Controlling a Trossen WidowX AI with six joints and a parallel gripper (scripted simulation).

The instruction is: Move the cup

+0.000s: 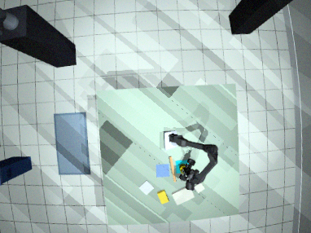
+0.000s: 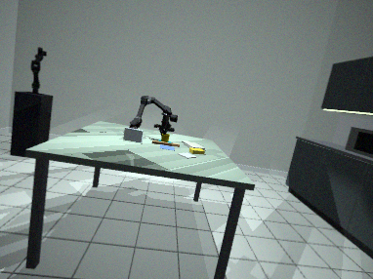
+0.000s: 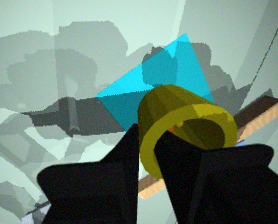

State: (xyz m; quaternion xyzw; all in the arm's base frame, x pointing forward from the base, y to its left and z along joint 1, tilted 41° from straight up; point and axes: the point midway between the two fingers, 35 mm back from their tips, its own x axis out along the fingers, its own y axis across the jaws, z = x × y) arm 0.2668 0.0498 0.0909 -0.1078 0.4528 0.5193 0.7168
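Now: the cyan pad 50 mm below my gripper tip, 30 mm ahead of it and 20 mm to the right of it. Round my gripper tip: yellow cup (20 mm to the right, 20 mm ahead); wooden strip (110 mm to the right, 40 mm below, 30 mm ahead).
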